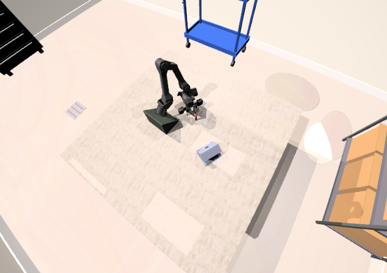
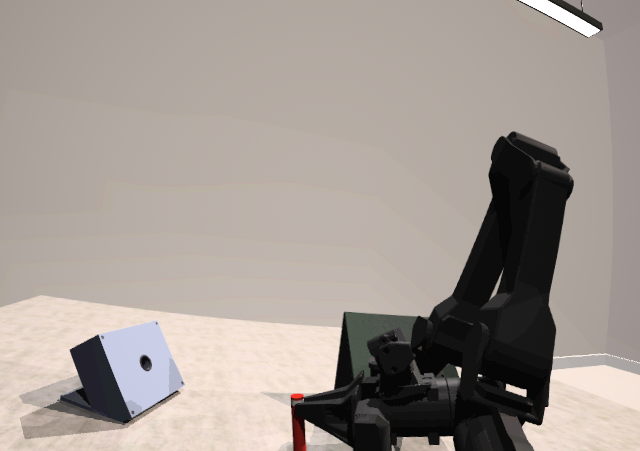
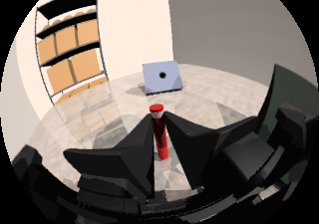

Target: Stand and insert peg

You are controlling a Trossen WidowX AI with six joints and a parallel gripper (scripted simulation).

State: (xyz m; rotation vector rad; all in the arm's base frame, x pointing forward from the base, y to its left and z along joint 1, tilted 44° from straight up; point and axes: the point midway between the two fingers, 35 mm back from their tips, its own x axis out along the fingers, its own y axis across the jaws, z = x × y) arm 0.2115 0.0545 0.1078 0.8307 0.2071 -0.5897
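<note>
My gripper tip is now 10 mm above the peg. From my gripper tip the other things lie so: sloped panel: 180 mm to the right, 180 mm ahead, 30 mm below.
</note>
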